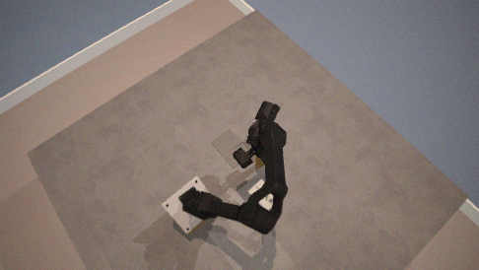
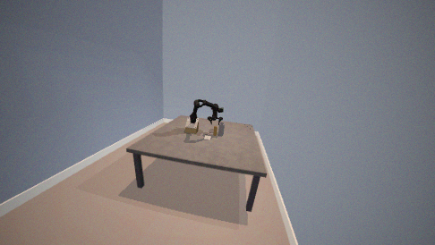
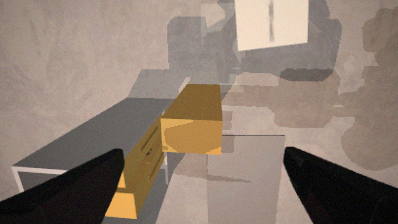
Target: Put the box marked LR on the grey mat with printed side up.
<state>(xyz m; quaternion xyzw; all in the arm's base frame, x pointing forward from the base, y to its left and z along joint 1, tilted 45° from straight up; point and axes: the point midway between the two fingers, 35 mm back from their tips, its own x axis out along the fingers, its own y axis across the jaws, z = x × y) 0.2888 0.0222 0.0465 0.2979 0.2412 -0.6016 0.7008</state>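
Right now the grey mat is 40 mm behind my gripper tip, 130 mm to the left of it and 140 mm below it.
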